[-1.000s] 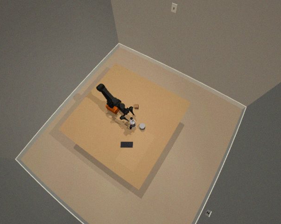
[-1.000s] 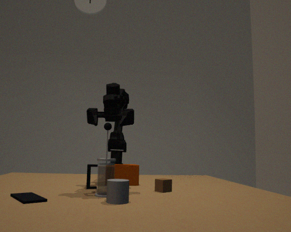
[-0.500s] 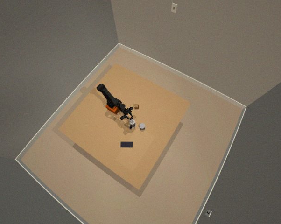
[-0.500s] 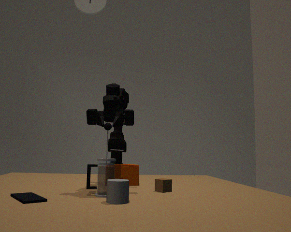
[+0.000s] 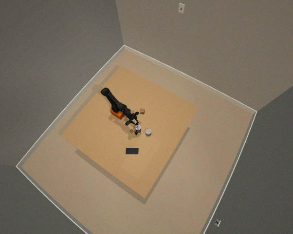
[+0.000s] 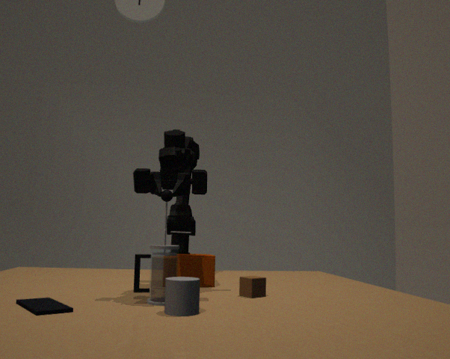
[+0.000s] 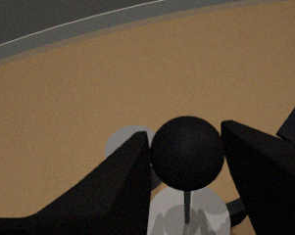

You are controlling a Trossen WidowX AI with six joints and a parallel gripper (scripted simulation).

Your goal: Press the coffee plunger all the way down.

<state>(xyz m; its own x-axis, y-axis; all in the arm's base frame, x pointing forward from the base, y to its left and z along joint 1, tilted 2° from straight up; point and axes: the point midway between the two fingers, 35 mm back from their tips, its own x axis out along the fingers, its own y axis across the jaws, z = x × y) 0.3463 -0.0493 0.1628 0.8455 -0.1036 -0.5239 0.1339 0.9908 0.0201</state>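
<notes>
My gripper tip is now 130 mm above the glass coffee press, 10 mm to the left of it and 10 mm past it.
</notes>
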